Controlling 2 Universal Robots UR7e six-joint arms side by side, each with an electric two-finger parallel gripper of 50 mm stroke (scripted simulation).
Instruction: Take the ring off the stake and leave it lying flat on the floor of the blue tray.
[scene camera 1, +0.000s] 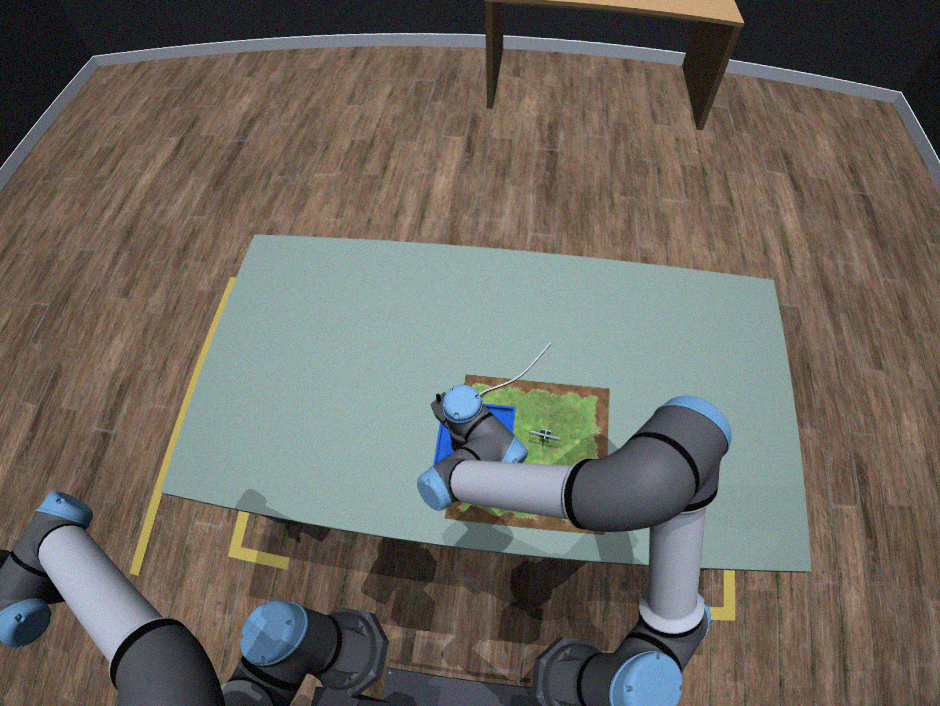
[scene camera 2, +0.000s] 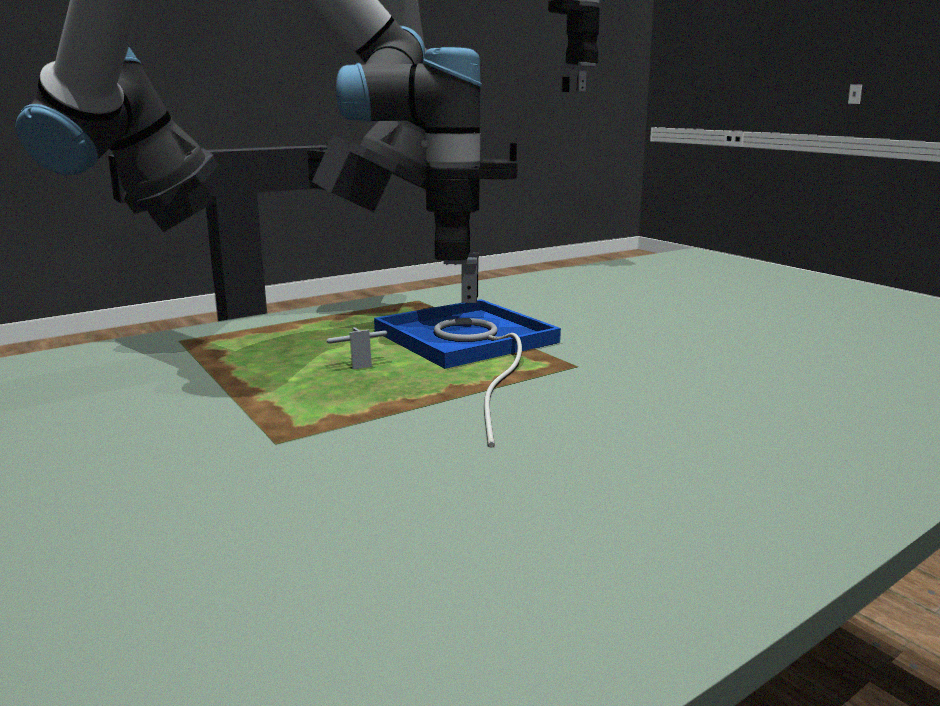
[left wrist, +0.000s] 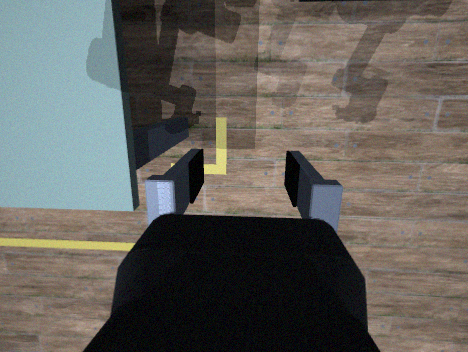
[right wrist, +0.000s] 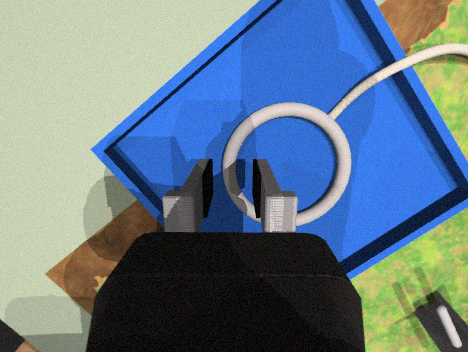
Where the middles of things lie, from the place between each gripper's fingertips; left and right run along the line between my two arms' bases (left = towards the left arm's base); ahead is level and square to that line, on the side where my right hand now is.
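The grey ring (scene camera 2: 458, 321) is in the scene, and my right hand (scene camera 2: 469, 299) is 50 mm above it, 30 mm short of it and 30 mm to the left of it. As for the grey stake (scene camera 2: 359, 340), it is 40 mm below my right hand, 210 mm to the right of it and 50 mm ahead of it. The blue tray (scene camera 2: 414, 330) is 50 mm below my right hand, 30 mm ahead of it and 30 mm to the right of it.
For my left hand (scene camera 2: 572, 91), I find the grey ring 360 mm below it, 520 mm ahead of it and 660 mm to the right of it. The grey stake is 350 mm below my left hand, 840 mm to the right of it and 550 mm ahead of it, while the blue tray is 370 mm below my left hand, 520 mm ahead of it and 660 mm to the right of it.
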